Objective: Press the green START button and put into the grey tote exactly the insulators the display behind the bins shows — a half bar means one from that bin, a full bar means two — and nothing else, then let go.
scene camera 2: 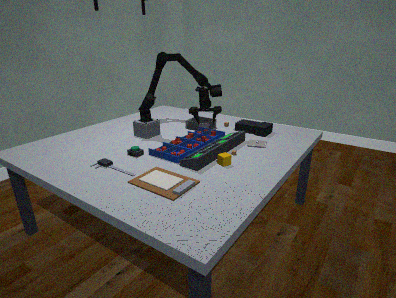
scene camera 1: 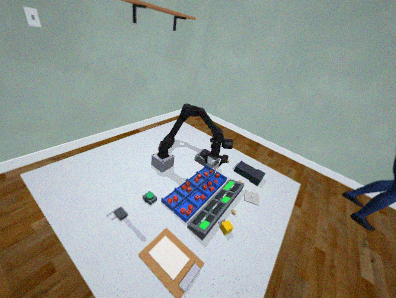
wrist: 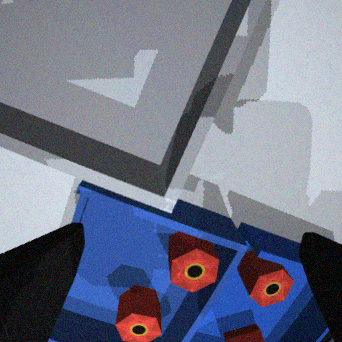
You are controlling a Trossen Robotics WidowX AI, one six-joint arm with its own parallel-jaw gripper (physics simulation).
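My gripper (scene camera 1: 214,161) (scene camera 2: 205,120) (wrist: 194,240) is open and empty, above the far end of the blue bins (scene camera 1: 167,202) (scene camera 2: 165,156) (wrist: 115,215), next to the grey tote (scene camera 1: 201,158) (scene camera 2: 192,123) (wrist: 75,146). Red insulators lie in the bins; in the wrist view one (wrist: 195,270) and another (wrist: 139,320) share the left far bin, and one (wrist: 271,288) lies in the bin beside it. The visible part of the tote floor shows no insulator; the rest is cut off. The dark display (scene camera 1: 198,231) (scene camera 2: 190,163) shows several green bars. The green button (scene camera 1: 149,195) (scene camera 2: 134,148) stands left of the bins.
A black box (scene camera 1: 249,173) (scene camera 2: 254,128) stands right of the tote. A yellow cube (scene camera 1: 227,227) (scene camera 2: 224,159) and a pale plate (scene camera 1: 252,197) (scene camera 2: 257,144) lie beyond the display. A clipboard (scene camera 1: 167,255) (scene camera 2: 155,179) and a caliper (scene camera 1: 120,213) (scene camera 2: 105,162) lie near the front.
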